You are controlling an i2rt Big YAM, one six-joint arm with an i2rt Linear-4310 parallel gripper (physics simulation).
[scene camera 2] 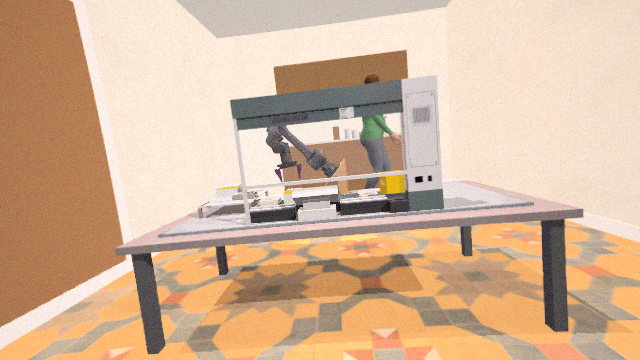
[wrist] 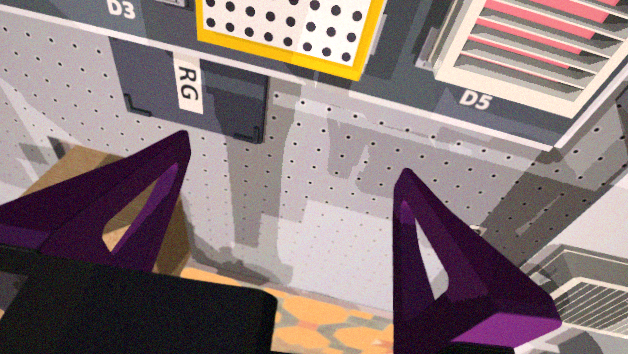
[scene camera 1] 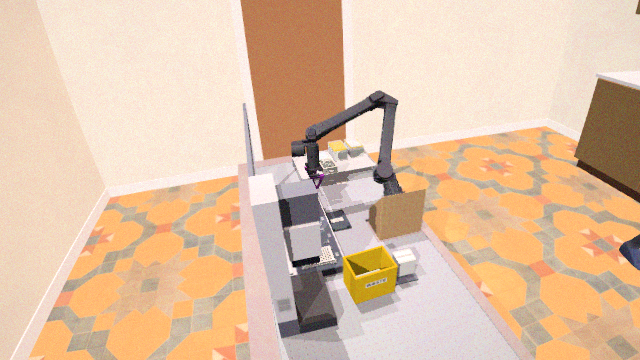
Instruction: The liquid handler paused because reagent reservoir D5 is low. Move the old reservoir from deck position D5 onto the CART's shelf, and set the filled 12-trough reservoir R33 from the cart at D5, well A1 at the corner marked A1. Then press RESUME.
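Places are measured from the arm's base along level axes (x back, y right, z up), in metres.
Pixels of known places: gripper, fingertip midpoint: (wrist: 296, 159) (scene camera 1: 314, 184); arm's base, origin of the base link: (scene camera 1: 394, 199).
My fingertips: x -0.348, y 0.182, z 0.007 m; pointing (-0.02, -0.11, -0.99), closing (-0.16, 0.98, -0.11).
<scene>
For each thing: its top centre in the pictures, then the offset to it from my fingertips. "*": a spot on its surface instead.
- old reservoir, surface spot: (wrist: 545, 47) * dx -0.064, dy +0.107, dz -0.086 m
- cream multi-trough reservoir, middle of its top: (wrist: 606, 311) (scene camera 1: 327, 162) (scene camera 2: 244, 193) dx +0.096, dy +0.323, dz -0.059 m
- white cart, middle of its top: (wrist: 613, 320) (scene camera 1: 332, 160) (scene camera 2: 236, 196) dx +0.137, dy +0.399, dz -0.084 m
- yellow-rimmed rack, surface spot: (wrist: 280, 30) * dx -0.036, dy -0.026, dz -0.036 m
- RG plate, middle of its top: (wrist: 185, 87) (scene camera 1: 336, 218) dx +0.089, dy -0.112, dz -0.136 m
- yellow-topped box, middle of its top: (scene camera 1: 337, 144) (scene camera 2: 227, 186) dx +0.178, dy +0.475, dz -0.020 m
- yellow waste bin, middle of its top: (scene camera 1: 369, 261) (scene camera 2: 392, 172) dx +0.152, dy -0.537, dz -0.015 m
- handler's frame, surface spot: (scene camera 2: 320, 104) * dx -0.249, dy -0.245, dz +0.339 m
My gripper (scene camera 1: 317, 183) (scene camera 2: 289, 178) (wrist: 296, 159) has purple fingers standing wide open with nothing between them. It hangs above the pegboard, near the deck's front edge. The old reservoir (wrist: 545, 47), a cream frame with pink troughs, sits at D5 at the upper right of the wrist view, beyond the fingertips. A cream multi-trough reservoir (scene camera 1: 328, 166) (wrist: 585, 302) stands on the white cart (scene camera 1: 354, 165) (wrist: 600, 220); in the wrist view it is partly cut off behind the right finger. Its R33 label and A1 corner cannot be read. I cannot make out the RESUME button.
A yellow-rimmed rack (wrist: 280, 30) sits left of D5, above the RG plate (scene camera 1: 340, 220) (wrist: 235, 105). A yellow-topped box (scene camera 1: 338, 148) stands on the cart. A brown box (scene camera 1: 401, 215), yellow waste bin (scene camera 1: 371, 285) and the handler's frame (scene camera 2: 320, 104) stand around. A person (scene camera 2: 372, 130) stands behind the table.
</scene>
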